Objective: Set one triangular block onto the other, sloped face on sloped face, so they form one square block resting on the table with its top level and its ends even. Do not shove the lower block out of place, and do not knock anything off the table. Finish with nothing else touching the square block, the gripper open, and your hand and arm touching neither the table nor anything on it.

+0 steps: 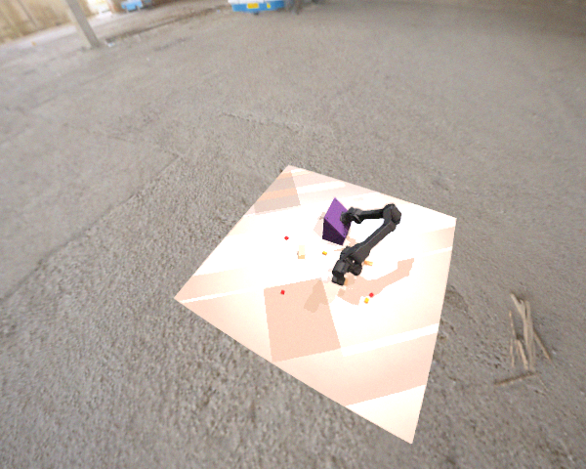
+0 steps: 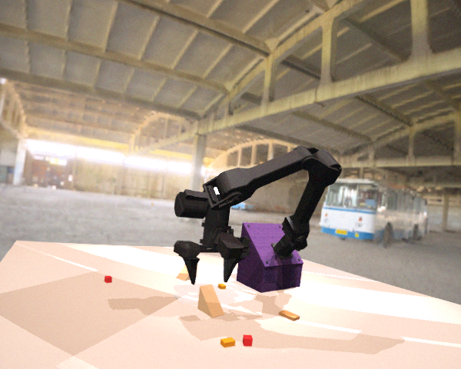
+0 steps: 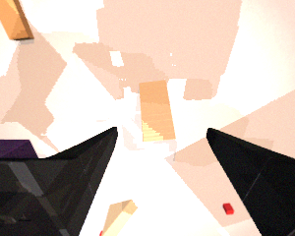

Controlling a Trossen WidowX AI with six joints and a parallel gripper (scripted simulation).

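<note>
Now: the tan triangular block 50 mm below my gripper tip.
</note>
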